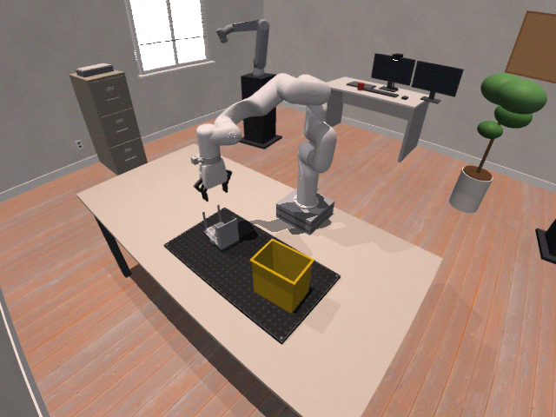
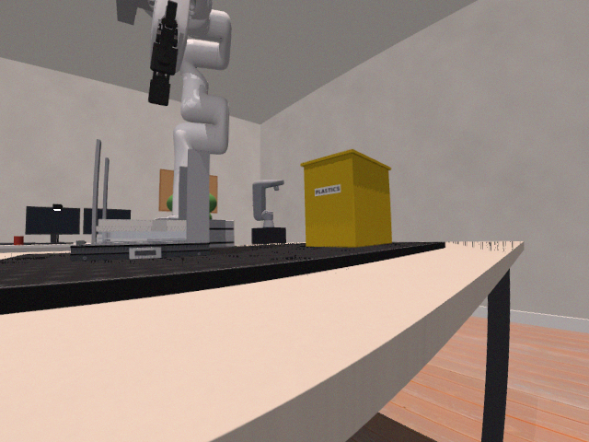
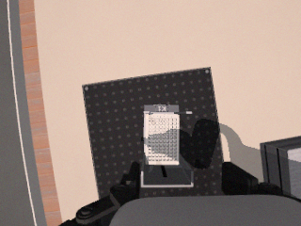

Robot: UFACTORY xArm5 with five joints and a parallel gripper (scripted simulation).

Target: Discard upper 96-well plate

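Now: hand 210 mm above the 96-well plate. The rest, counted from my hand: yellow plastics bin: 380 mm to the left, 170 mm below, 100 mm ahead.
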